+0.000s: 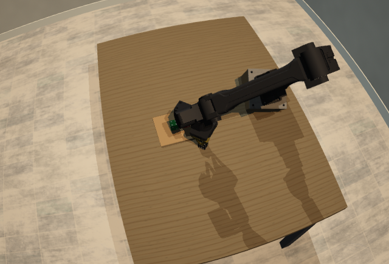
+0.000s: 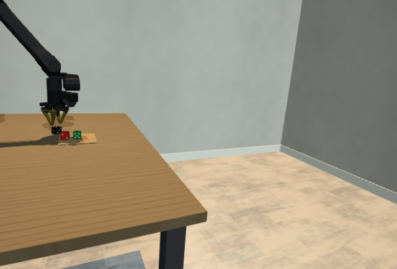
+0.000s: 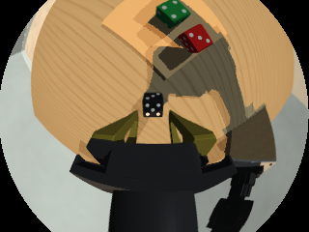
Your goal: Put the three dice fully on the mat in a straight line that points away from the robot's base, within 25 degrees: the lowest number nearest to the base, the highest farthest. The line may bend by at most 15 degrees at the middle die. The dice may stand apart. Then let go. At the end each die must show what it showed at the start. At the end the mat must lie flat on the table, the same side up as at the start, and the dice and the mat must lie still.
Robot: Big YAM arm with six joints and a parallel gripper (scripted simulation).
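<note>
The black die is 3 cm below my hand. The rest, counted from my hand: tan mat 9 cm ahead, 10 cm to the right, 5 cm below; green die 9 cm ahead, 10 cm to the right, 3 cm below; red die 5 cm ahead, 11 cm to the right, 3 cm below.
</note>
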